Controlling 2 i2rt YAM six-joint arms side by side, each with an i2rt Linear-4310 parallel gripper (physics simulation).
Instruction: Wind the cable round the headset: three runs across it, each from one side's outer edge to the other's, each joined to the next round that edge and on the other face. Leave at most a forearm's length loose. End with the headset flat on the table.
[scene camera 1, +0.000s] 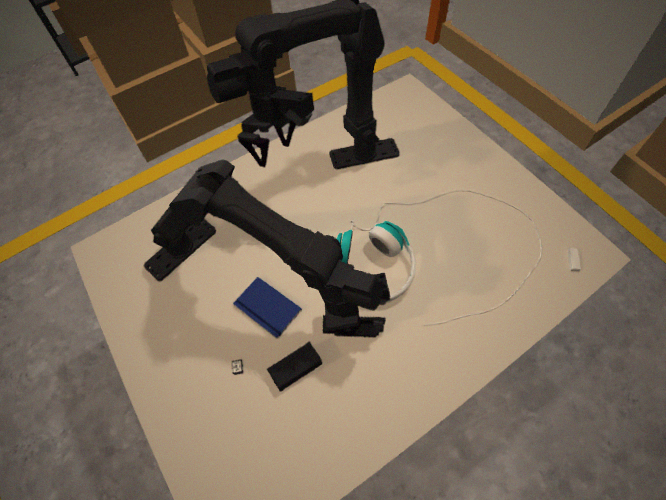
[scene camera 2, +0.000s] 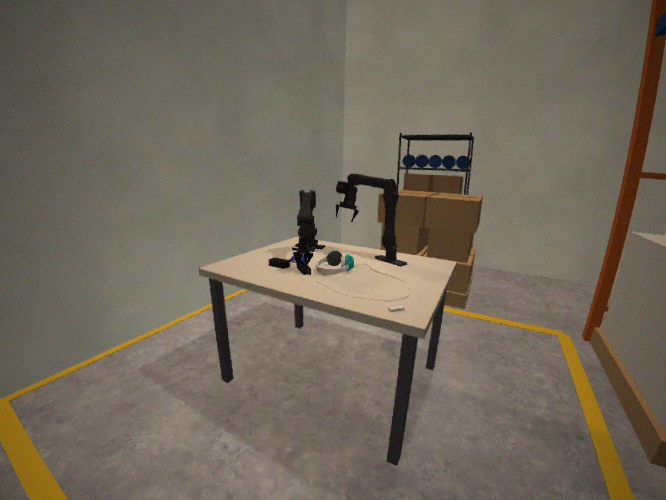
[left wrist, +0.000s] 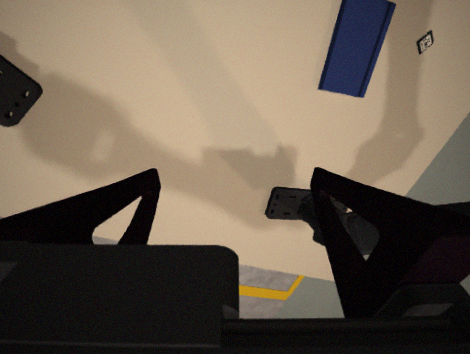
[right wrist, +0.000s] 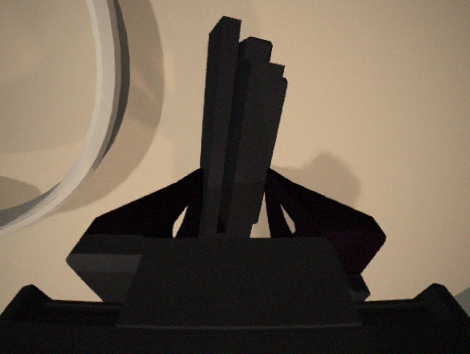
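Where they show: left gripper, fingertip midpoint: (scene camera 1: 274, 156) (scene camera 2: 343, 220) (left wrist: 235, 176); right gripper, fingertip midpoint: (scene camera 1: 349, 326) (scene camera 2: 302, 267) (right wrist: 234, 176); left arm's base at its link origin: (scene camera 1: 364, 154) (scene camera 2: 390, 261); right arm's base at its link origin: (scene camera 1: 181, 248) (left wrist: 309, 204).
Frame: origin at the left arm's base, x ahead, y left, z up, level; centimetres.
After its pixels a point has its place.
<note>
The white and teal headset (scene camera 1: 412, 263) @[z 4.1, x 40.0, y 0.3 cm] (scene camera 2: 334, 258) @[z 4.5, x 32.6, y -13.3 cm] lies on the table, partly hidden by my right arm in scene camera 1; its white band (right wrist: 106, 75) @[z 3.8, x 46.0, y -11.4 cm] shows in the right wrist view. The thin white cable (scene camera 1: 541, 247) @[z 0.3, x 42.5, y 35.4 cm] runs from near the ear cups in a wide loose loop on the table, with no turn visible across the headset. My right gripper (right wrist: 234, 176) @[z 1.8, x 50.7, y -18.2 cm] is shut on a dark, long, stepped block (scene camera 1: 372, 326) @[z 3.1, x 52.4, y -13.3 cm] (right wrist: 250, 115) @[z 3.2, x 52.0, y -14.3 cm], beside the headset's band. My left gripper (scene camera 1: 274, 153) @[z 22.3, x 14.7, y -26.0 cm] (scene camera 2: 345, 218) @[z 22.3, x 14.7, y -26.0 cm] (left wrist: 235, 176) @[z 22.3, x 14.7, y -26.0 cm] is open and empty, high above the table.
A blue book (scene camera 1: 266, 306) @[z 1.2, x 40.8, y -35.8 cm] (left wrist: 355, 50) @[z 1.2, x 40.0, y -35.8 cm], a black box (scene camera 1: 294, 365) @[z 3.4, x 56.7, y -32.0 cm] (scene camera 2: 278, 262) @[z 3.0, x 58.4, y -29.6 cm] and a small square item (scene camera 1: 237, 367) @[z 0.2, x 53.3, y -44.8 cm] (left wrist: 425, 42) @[z 0.2, x 53.0, y -44.7 cm] lie near my right arm. A small white bar (scene camera 1: 574, 259) @[z 1.2, x 48.3, y 41.5 cm] (scene camera 2: 396, 308) @[z 1.2, x 48.9, y 42.4 cm] lies beyond the cable's loop, near the table's corner.
</note>
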